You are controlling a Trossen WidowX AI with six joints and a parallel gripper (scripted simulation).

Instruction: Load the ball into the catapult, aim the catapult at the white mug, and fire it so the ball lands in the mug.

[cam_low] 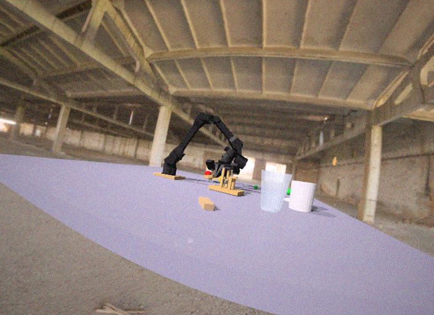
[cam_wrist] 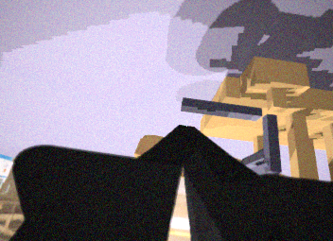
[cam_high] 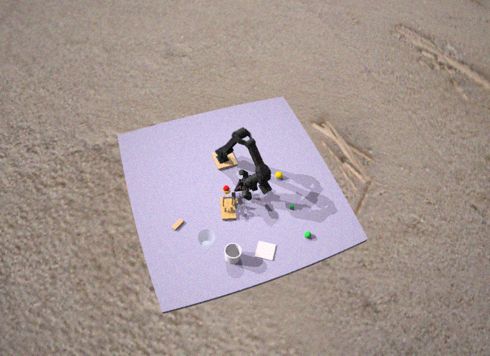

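The red ball lies 40 mm to the right of my gripper tip, 30 mm behind it and 10 mm above it. From my gripper tip the other things lie so: wooden catapult: 50 mm to the right, 40 mm ahead; clear glass: 290 mm to the right, 230 mm ahead, 20 mm below; yellow ball: 310 mm to the left, 30 mm below.
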